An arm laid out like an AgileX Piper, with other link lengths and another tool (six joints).
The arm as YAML. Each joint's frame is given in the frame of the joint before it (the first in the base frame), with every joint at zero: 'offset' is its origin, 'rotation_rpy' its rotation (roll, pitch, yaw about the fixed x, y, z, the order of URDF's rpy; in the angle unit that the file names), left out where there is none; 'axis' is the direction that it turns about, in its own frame. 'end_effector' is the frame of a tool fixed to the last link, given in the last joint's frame.
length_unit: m
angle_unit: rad
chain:
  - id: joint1
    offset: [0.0, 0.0, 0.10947]
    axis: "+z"
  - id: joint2
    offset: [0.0, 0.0, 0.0]
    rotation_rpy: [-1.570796, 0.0, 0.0]
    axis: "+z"
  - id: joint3
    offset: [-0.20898, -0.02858, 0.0]
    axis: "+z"
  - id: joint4
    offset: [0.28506, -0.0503, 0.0]
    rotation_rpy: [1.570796, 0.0, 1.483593]
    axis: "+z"
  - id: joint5
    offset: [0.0, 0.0, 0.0]
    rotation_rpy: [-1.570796, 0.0, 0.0]
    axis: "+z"
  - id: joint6
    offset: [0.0, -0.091, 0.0]
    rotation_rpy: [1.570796, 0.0, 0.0]
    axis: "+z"
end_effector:
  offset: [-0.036, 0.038, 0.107]
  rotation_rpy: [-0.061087, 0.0, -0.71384]
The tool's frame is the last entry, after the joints.
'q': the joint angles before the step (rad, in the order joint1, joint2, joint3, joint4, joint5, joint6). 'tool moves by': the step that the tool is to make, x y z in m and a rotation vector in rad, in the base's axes. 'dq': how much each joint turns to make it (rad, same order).
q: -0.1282, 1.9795, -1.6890, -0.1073, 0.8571, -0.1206
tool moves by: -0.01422, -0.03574, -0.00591, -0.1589, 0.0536, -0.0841
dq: -0.0001, -0.0250, 0.0357, -0.2332, 0.0475, 0.1405
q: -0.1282, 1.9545, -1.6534, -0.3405, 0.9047, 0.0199
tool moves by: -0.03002, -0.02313, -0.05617, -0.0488, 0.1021, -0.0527
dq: -0.0273, 0.0023, 0.1623, -0.1075, -0.0486, 0.0861
